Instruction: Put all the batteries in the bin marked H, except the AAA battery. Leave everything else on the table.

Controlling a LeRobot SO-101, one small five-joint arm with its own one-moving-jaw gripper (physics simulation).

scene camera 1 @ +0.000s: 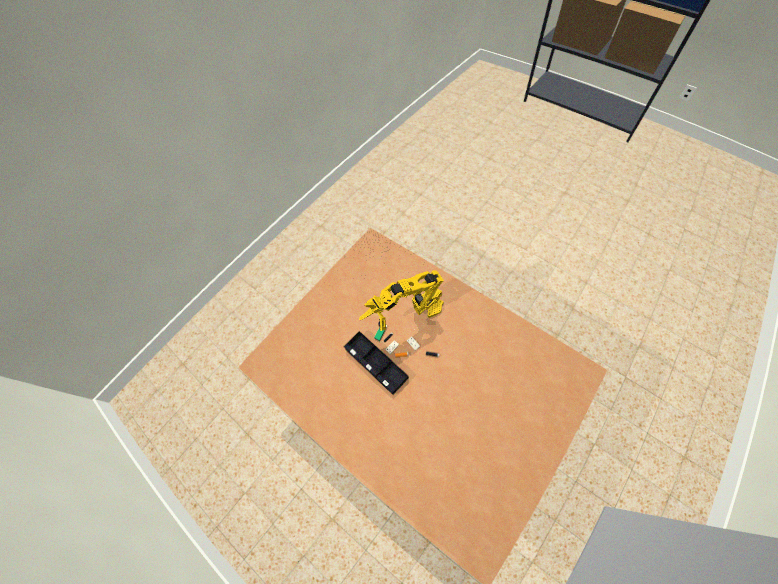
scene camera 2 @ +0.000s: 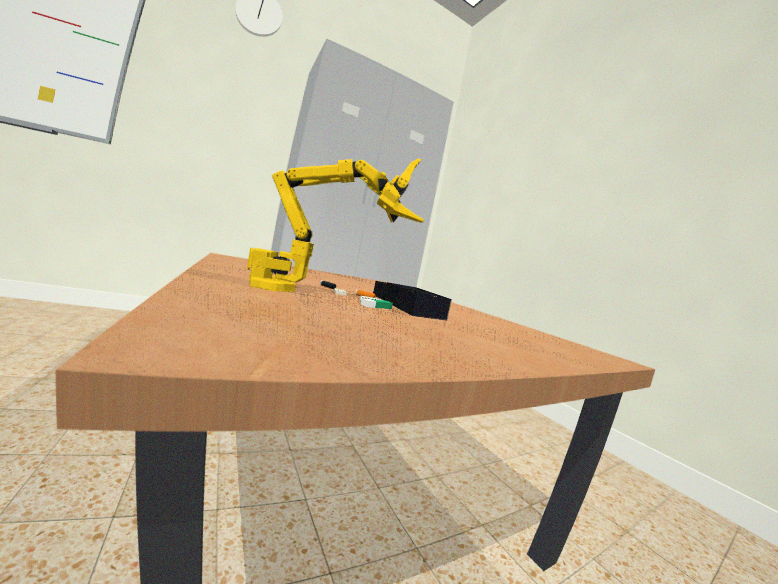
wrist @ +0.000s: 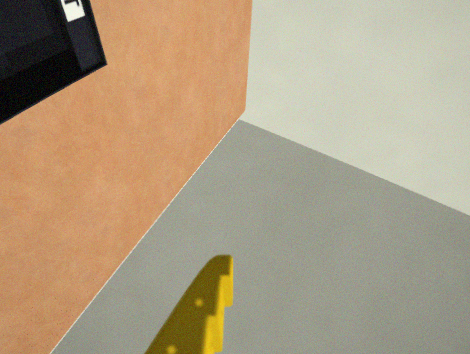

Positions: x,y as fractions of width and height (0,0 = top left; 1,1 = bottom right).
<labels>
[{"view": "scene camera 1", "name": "black three-compartment bin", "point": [0.49,0.63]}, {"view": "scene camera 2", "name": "black three-compartment bin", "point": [0.54,0.52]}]
</labels>
